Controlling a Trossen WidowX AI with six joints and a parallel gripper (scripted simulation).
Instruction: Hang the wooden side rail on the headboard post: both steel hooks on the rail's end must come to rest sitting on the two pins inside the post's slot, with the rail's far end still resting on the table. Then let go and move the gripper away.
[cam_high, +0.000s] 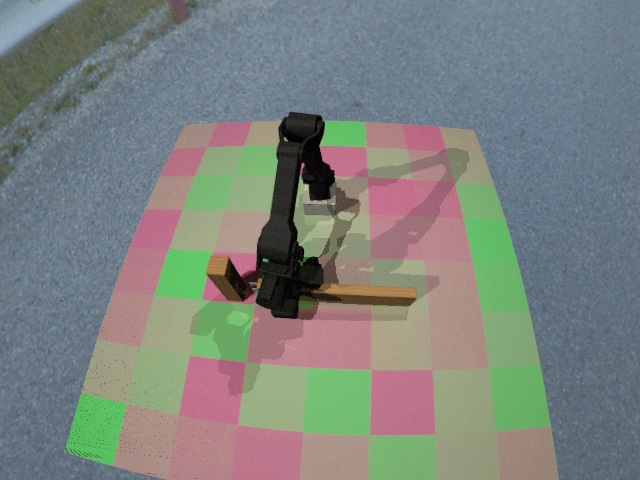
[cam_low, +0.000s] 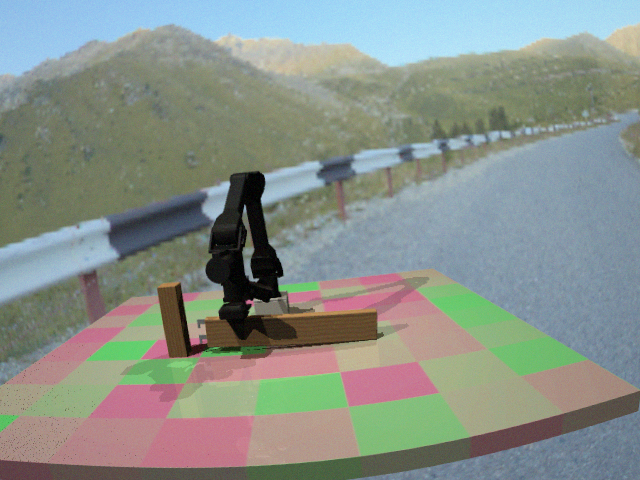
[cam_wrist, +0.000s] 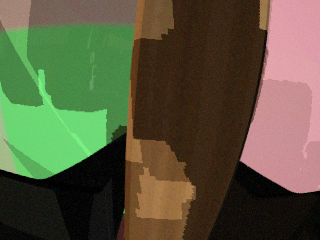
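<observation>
Now: gripper tip 30 mm past the headboard post, 160 mm to the left of it and 40 mm below it.
</observation>
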